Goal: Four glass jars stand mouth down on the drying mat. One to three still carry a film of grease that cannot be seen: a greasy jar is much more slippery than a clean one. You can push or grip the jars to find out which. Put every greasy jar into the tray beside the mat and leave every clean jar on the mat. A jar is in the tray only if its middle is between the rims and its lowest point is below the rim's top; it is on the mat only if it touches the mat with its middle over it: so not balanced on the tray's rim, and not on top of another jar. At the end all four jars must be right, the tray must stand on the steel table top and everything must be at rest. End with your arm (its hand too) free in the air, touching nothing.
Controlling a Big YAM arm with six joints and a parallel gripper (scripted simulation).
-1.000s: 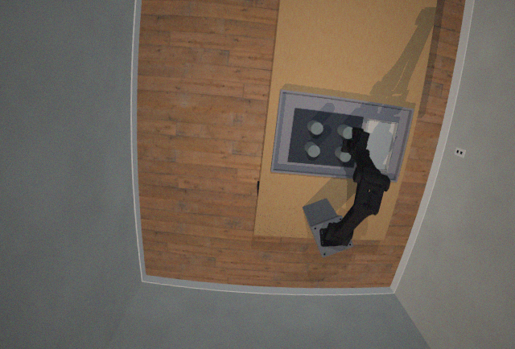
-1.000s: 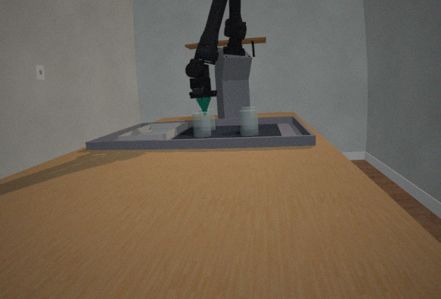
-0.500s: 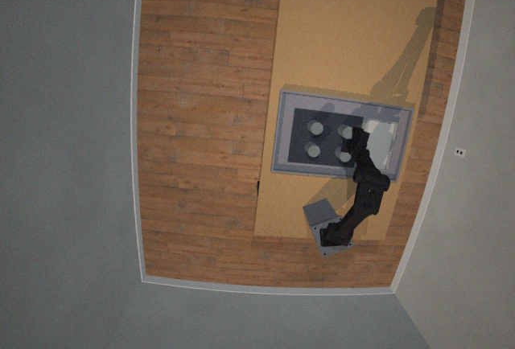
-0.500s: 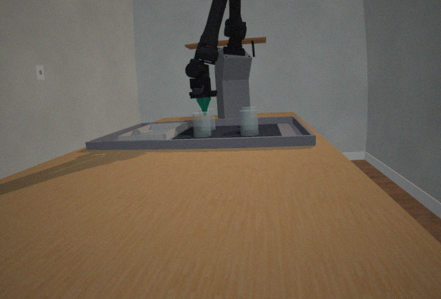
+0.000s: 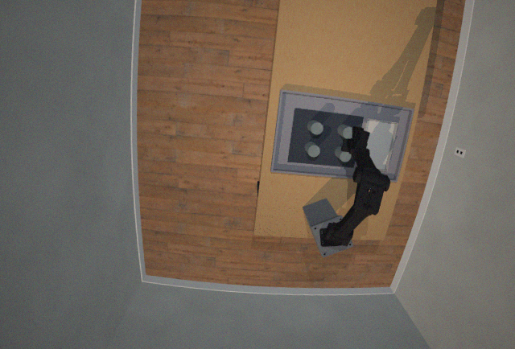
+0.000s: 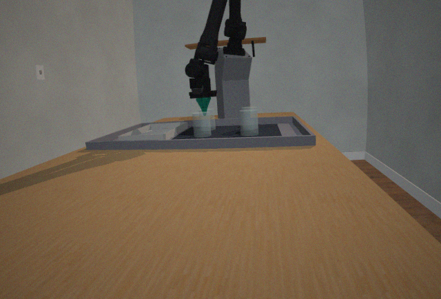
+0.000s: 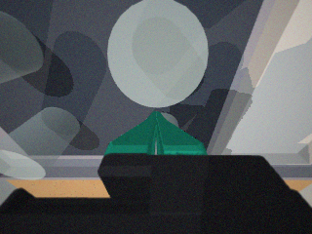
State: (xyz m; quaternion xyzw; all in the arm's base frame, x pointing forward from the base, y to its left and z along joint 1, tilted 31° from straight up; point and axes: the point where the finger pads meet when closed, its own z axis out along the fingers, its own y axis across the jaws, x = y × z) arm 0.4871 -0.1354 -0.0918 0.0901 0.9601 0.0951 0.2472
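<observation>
Right now the rimmed steel table top is 80 mm below my hand and 20 mm to the right of it. Round my hand: pale tray (230 mm to the right, 70 mm below, 40 mm behind); then dark drying mat (90 mm to the left, 80 mm below).
</observation>
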